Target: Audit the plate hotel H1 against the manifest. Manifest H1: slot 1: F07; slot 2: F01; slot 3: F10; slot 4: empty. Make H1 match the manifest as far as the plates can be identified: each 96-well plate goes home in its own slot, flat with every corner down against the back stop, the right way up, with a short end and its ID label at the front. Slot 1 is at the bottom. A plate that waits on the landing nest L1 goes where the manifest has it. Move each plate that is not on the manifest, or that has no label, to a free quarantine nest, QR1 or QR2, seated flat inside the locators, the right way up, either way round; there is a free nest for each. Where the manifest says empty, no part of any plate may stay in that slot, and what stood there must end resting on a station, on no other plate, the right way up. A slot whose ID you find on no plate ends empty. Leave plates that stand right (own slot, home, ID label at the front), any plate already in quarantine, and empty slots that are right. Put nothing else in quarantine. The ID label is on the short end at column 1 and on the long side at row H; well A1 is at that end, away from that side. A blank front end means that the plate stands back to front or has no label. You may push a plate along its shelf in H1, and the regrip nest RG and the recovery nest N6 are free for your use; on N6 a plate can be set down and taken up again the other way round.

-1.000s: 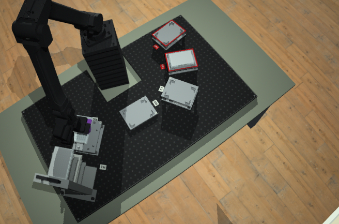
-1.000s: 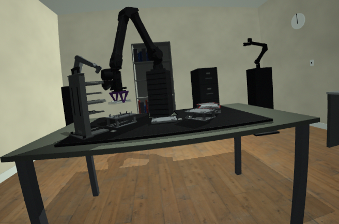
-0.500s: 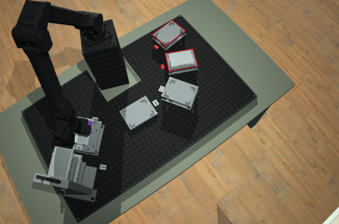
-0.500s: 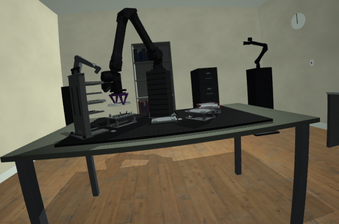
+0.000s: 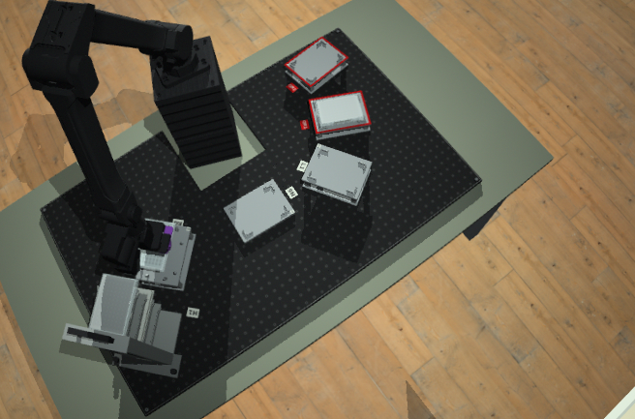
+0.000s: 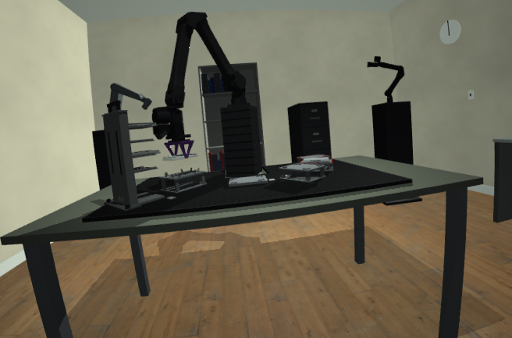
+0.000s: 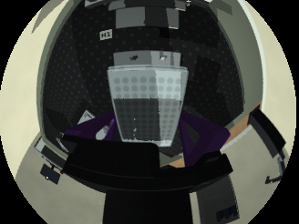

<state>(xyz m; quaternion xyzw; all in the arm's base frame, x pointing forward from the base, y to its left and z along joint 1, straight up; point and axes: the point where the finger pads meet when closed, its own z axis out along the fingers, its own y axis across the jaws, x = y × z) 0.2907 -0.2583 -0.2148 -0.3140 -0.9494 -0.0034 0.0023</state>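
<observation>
Now: hand 8 cm above the regrip nest RG. Also, from my hand: plate hotel H1 (21 cm ahead, 16 cm to the right, 2 cm above); recovery nest N6 (28 cm to the left, 13 cm below, 1 cm behind); grey 96-well plate (15 cm ahead, 14 cm above, 11 cm to the right).
</observation>
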